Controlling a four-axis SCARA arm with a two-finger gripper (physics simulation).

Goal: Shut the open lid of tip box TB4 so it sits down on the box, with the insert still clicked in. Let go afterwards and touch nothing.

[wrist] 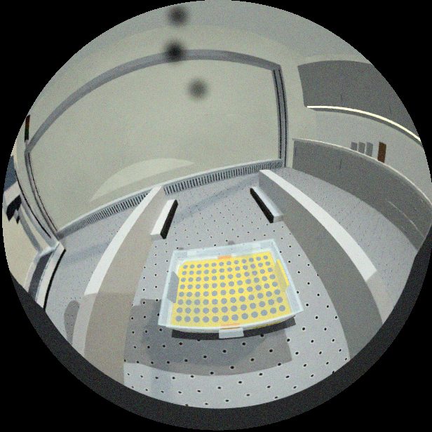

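Note:
A tip box with pale see-through walls sits low in the wrist view, a little right of centre. Its yellow insert, full of round holes, shows inside the walls, with small orange marks at its far and near edges. A pale tab shows at the middle of the near side. No lid standing up can be made out, and I cannot tell whether a clear lid lies over the insert. No TB4 label is readable. My gripper is shut to its narrow stop with a gap between its pads, empty, and appears above the box in the view, apart from it.
A grey deck with small dark holes lies under the box, with a dark shadow around its near side. A slotted strip runs along the far edge below a large framed panel. A grey cabinet wall stands at the right.

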